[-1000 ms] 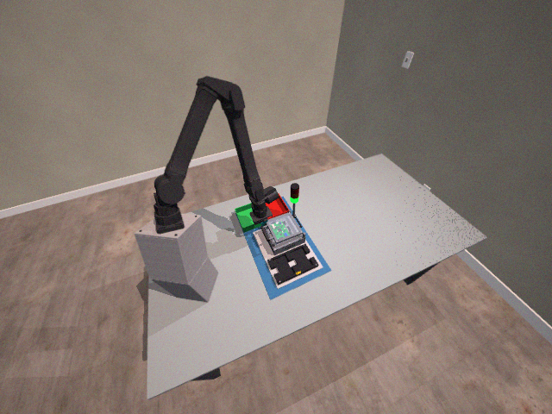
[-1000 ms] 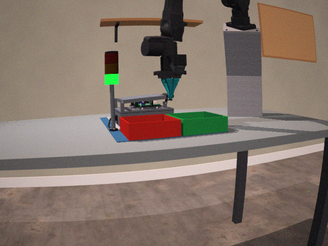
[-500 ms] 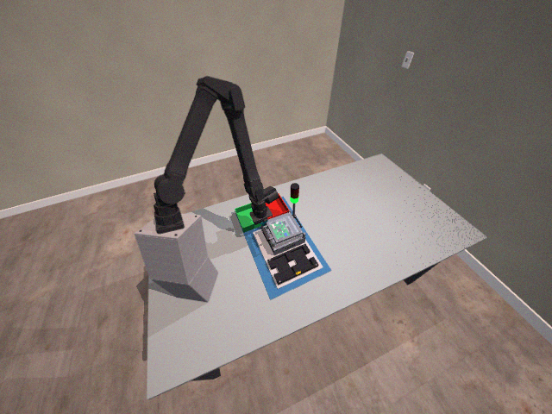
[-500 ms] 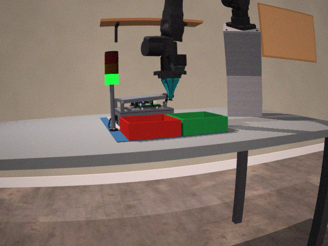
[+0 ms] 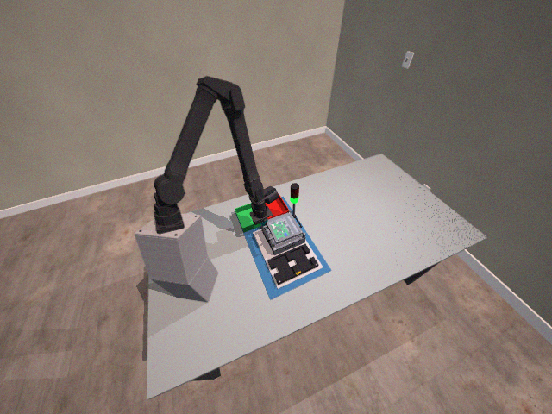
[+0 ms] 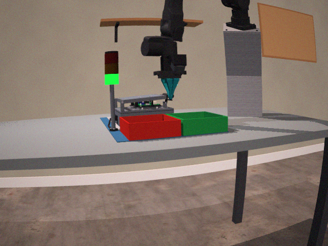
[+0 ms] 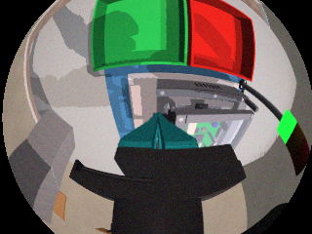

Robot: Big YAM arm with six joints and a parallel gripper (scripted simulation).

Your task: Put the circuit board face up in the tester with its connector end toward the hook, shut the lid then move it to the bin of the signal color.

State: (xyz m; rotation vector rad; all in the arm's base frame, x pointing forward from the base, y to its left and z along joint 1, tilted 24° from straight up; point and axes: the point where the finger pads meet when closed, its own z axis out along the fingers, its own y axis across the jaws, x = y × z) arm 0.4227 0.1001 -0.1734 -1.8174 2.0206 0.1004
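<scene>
The latch hook is 1 cm below my hand and 1 cm ahead of it. Round my hand: tester lid 7 cm to the right, 7 cm ahead; tester plate 8 cm ahead, 6 cm to the right, 3 cm below; green circuit board 7 cm ahead, 6 cm to the right, 2 cm below.
</scene>
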